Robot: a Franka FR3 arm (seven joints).
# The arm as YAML. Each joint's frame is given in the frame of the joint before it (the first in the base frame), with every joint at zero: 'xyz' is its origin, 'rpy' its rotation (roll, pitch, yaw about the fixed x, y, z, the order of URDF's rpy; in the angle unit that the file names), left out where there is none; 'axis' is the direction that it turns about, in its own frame. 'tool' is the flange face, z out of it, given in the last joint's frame.
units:
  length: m
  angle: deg
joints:
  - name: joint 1
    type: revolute
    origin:
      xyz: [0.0, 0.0, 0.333]
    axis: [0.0, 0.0, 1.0]
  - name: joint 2
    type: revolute
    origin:
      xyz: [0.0, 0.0, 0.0]
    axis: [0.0, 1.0, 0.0]
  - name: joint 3
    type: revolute
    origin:
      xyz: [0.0, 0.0, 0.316]
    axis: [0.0, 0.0, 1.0]
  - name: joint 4
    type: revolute
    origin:
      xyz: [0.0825, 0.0, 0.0]
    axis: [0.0, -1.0, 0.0]
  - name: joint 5
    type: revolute
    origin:
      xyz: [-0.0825, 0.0, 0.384]
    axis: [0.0, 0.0, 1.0]
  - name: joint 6
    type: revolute
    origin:
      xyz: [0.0, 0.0, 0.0]
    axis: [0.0, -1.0, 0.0]
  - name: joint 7
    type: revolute
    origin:
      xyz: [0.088, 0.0, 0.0]
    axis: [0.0, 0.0, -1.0]
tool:
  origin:
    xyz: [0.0, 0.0, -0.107]
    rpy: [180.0, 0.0, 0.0]
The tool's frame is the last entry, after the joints.
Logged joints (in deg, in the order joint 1, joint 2, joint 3, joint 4, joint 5, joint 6, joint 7), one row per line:
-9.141, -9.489, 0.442, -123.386, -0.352, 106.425, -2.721
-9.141, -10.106, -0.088, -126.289, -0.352, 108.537, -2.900
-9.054, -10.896, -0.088, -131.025, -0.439, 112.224, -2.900
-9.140, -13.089, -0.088, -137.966, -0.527, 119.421, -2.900
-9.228, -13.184, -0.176, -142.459, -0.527, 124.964, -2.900
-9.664, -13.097, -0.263, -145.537, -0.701, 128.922, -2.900
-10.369, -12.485, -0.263, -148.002, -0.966, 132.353, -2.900
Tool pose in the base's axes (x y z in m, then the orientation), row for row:
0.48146, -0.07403, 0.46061, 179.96, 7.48, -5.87
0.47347, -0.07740, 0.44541, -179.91, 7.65, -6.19
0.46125, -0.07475, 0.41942, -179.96, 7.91, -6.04
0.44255, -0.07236, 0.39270, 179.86, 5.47, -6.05
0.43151, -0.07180, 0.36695, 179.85, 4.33, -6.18
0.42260, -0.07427, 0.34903, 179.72, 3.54, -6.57
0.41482, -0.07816, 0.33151, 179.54, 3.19, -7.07
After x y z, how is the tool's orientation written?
As angles about the fixed x, y, z axes (roll, pitch, yaw), in degrees.
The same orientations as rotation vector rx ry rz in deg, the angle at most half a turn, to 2 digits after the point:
-179.04, 9.18, 11.71
-178.84, 9.68, 11.95
-178.87, 9.44, 12.36
-179.40, 9.47, 8.58
-179.53, 9.68, 6.80
179.54, -10.29, -5.57
179.33, -11.06, -5.04

